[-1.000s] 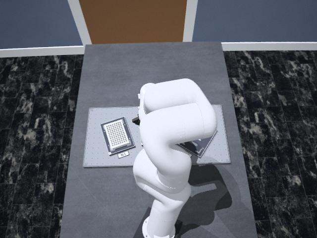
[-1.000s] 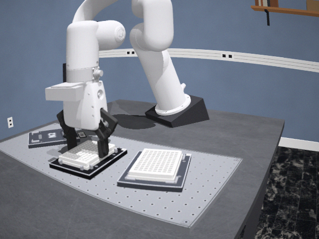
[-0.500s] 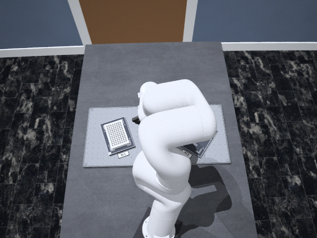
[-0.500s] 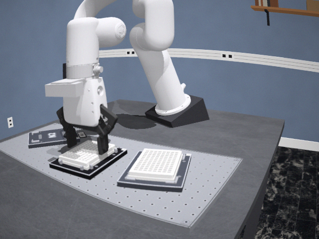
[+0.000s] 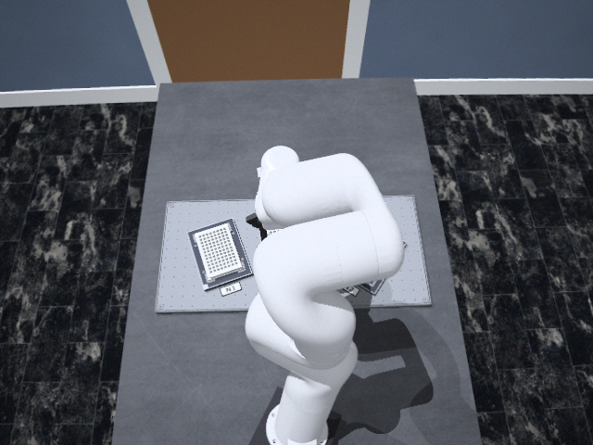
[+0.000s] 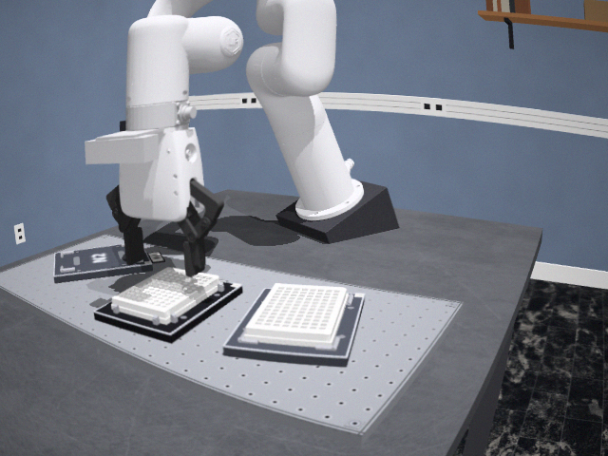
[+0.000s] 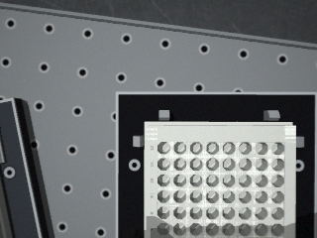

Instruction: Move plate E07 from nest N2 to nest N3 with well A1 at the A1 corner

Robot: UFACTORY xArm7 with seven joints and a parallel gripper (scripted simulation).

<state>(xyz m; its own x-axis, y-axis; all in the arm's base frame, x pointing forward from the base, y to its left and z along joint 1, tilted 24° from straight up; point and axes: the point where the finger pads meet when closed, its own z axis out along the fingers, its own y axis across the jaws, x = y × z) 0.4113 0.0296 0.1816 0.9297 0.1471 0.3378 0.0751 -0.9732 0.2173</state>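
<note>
My hand is 40 mm above the plate E07. Round my hand: nest N3: 50 mm below; then nest N1: 30 mm behind, 160 mm to the left, 50 mm below; then plate E01: 30 mm behind, 160 mm to the left, 40 mm below.
</note>
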